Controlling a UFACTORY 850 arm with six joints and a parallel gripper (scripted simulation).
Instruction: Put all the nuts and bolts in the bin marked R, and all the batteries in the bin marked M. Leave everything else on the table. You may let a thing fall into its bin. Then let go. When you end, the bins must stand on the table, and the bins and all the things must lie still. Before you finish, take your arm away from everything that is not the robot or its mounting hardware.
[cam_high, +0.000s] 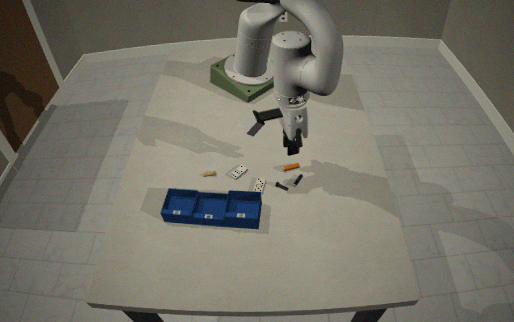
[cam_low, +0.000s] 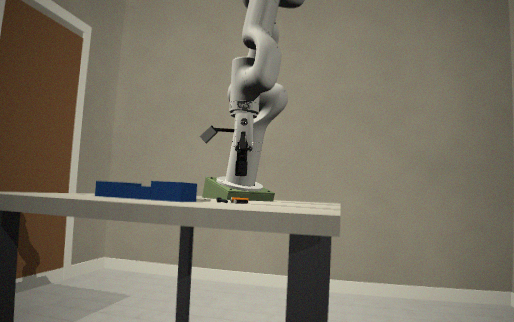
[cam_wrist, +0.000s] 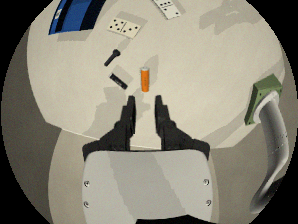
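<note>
My hand is 90 mm above the orange battery. Round my hand: black bolt: 60 mm ahead, 40 mm to the right, 90 mm below; black cylinder: 50 mm ahead, 10 mm to the left, 90 mm below; domino: 150 mm to the right, 90 mm below.
</note>
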